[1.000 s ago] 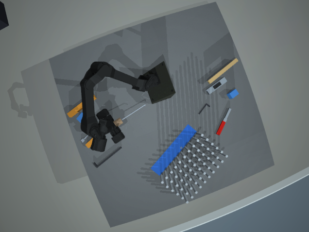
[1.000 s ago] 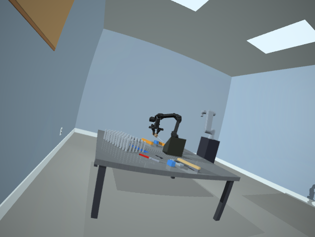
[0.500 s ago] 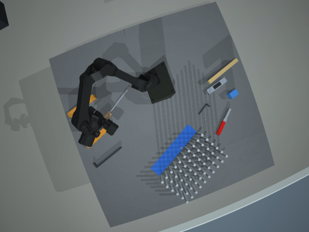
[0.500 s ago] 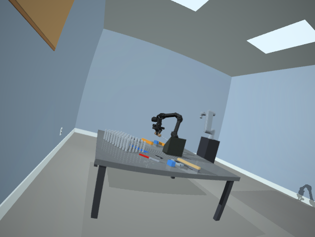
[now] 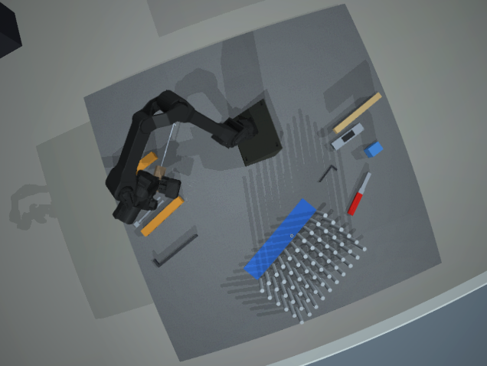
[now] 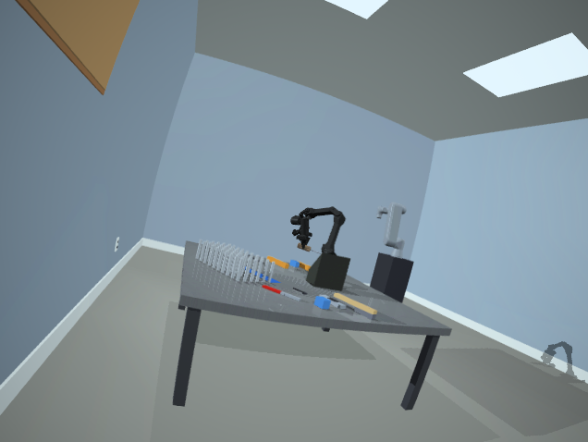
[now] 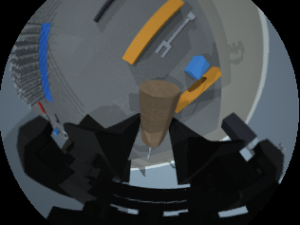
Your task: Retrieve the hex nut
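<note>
Right now the wooden-handled screwdriver is 80 mm behind my gripper tip, 60 mm to the left of it and 10 mm below it. From my gripper tip the other things lie so: grey block: 110 mm ahead, 770 mm to the left, 150 mm below; wrench: 90 mm ahead, 150 mm to the right, 160 mm below; blue taped strip: 410 mm ahead, 330 mm to the left, 160 mm below.
</note>
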